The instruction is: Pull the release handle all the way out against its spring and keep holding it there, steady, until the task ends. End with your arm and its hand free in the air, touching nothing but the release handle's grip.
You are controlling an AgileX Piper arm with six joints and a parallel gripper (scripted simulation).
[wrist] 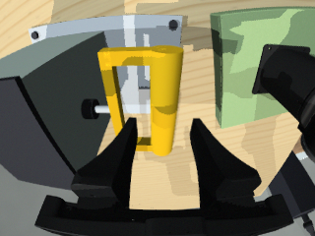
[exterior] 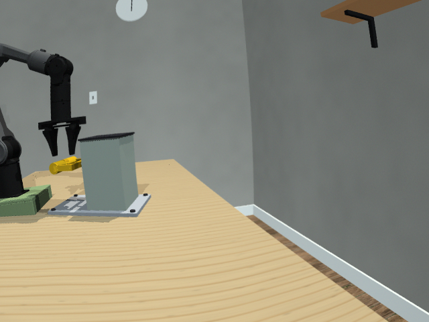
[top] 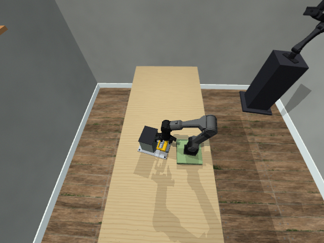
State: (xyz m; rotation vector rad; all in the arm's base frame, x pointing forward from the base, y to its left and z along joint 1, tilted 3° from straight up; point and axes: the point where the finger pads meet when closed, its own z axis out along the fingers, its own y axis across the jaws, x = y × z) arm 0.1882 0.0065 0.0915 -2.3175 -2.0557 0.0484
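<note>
The metal base plate lies 9 cm ahead of my hand, 1 cm to the right of it and 13 cm below it.
</note>
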